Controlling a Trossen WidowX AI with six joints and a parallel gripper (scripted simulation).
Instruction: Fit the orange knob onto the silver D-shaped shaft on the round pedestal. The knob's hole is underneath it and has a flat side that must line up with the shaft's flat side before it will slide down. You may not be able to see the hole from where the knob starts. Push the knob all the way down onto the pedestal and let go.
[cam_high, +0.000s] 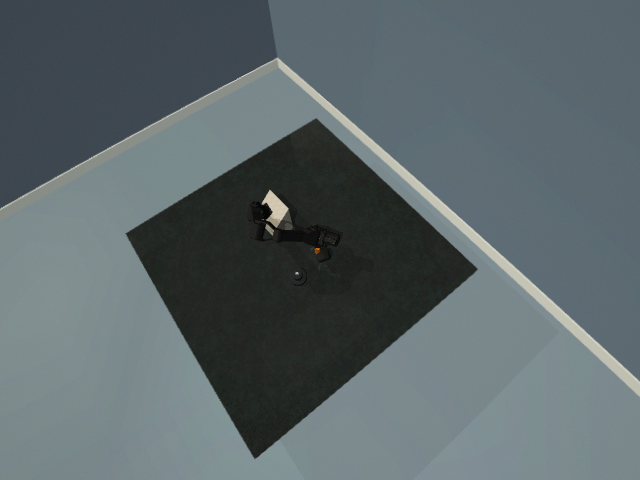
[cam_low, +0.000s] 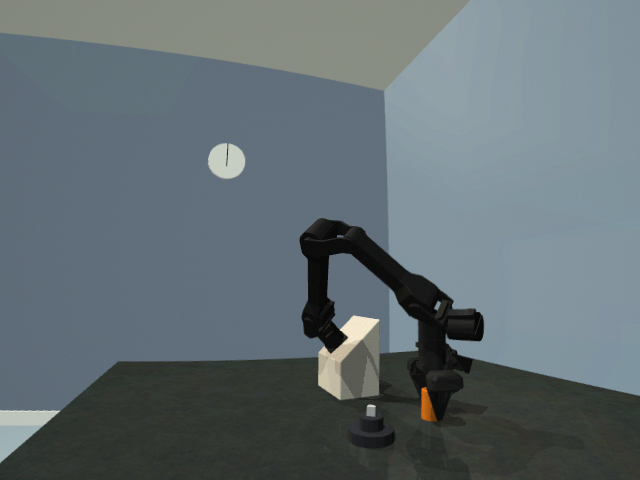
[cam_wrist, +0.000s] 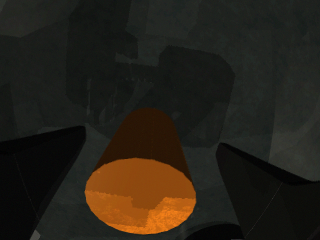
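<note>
The orange knob lies 3 cm above my gripper tip. From my gripper tip the other things lie so: round black pedestal (16 cm to the right, 6 cm ahead, 2 cm above).
</note>
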